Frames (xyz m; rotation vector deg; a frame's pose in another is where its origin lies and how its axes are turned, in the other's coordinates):
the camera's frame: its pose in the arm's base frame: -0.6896 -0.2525 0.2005 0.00 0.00 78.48
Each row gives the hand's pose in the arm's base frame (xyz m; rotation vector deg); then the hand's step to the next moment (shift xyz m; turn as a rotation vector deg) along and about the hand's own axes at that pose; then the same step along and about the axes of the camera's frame.
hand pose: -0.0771 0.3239 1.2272 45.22 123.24 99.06
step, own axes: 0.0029 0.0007 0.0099 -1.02 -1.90 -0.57
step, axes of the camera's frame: 0.0102 -0.0010 -0.0015 -1.26 -0.33 -1.81
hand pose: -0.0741 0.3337 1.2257 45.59 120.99 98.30
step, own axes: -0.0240 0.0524 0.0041 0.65 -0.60 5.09
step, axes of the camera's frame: 0.0026 -0.0334 0.0470 4.70 -1.27 -1.72
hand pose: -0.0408 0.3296 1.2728 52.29 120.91 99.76
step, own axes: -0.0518 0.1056 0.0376 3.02 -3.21 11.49
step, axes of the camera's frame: 0.0256 -0.0896 0.0811 11.04 -0.98 -5.35
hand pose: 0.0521 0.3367 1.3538 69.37 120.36 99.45
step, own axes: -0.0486 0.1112 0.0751 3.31 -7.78 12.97
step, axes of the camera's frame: 0.0493 -0.1213 0.0568 12.02 0.76 -9.73
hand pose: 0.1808 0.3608 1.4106 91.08 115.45 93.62
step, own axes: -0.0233 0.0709 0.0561 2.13 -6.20 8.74
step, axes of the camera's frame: 0.0290 -0.0867 0.0189 8.03 1.07 -7.33
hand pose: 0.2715 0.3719 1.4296 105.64 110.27 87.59
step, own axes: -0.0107 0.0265 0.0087 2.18 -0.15 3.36
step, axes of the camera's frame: -0.0033 -0.0288 0.0073 3.91 -0.67 -0.58
